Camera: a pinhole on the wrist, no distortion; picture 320 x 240 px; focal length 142.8 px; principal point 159.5 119.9 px. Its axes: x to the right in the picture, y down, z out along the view. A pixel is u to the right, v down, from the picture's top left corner.
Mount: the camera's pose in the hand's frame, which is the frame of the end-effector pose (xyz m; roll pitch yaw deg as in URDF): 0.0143 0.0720 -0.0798 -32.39 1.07 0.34
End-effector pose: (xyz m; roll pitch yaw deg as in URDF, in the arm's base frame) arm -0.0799 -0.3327 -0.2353 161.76 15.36 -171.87
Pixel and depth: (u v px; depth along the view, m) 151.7 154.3 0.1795
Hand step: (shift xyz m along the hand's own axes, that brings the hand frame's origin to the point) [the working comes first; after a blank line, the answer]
In the camera's frame: -0.0098 0.0432 0.1795

0.0061 0.2046 0.0488
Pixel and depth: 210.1 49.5 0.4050
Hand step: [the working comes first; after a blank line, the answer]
In the camera's frame: 0.1435 -0.1997 0.4050

0.1659 0.1213 0.3664
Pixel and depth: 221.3 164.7 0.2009
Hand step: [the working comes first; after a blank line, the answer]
In the camera's frame: 0.0869 0.0630 0.2009

0.1028 0.2334 0.0544
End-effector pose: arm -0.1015 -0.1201 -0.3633 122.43 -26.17 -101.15
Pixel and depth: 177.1 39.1 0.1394
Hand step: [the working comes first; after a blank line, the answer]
In the camera's frame: 0.0172 -0.0789 0.1394

0.0344 0.0802 0.0798
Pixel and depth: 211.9 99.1 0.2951
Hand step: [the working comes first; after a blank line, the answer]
In the camera's frame: 0.1083 -0.0430 0.2951

0.1269 0.1945 0.1903
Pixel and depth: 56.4 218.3 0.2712
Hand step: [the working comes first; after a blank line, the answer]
In the camera's frame: -0.1958 0.1869 0.2712

-0.1809 0.3739 0.0527
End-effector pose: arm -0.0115 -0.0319 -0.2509 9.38 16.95 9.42
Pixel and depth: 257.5 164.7 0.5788
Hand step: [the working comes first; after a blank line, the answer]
In the camera's frame: 0.3972 0.1816 0.5788

0.4160 0.5378 0.3042
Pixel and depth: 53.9 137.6 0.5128
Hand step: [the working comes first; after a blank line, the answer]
In the camera's frame: -0.3792 0.0636 0.5128

-0.3593 0.3982 0.3262
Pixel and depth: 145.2 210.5 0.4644
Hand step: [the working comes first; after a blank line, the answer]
In the camera's frame: -0.0465 0.2946 0.4644

-0.0308 0.5693 0.1553
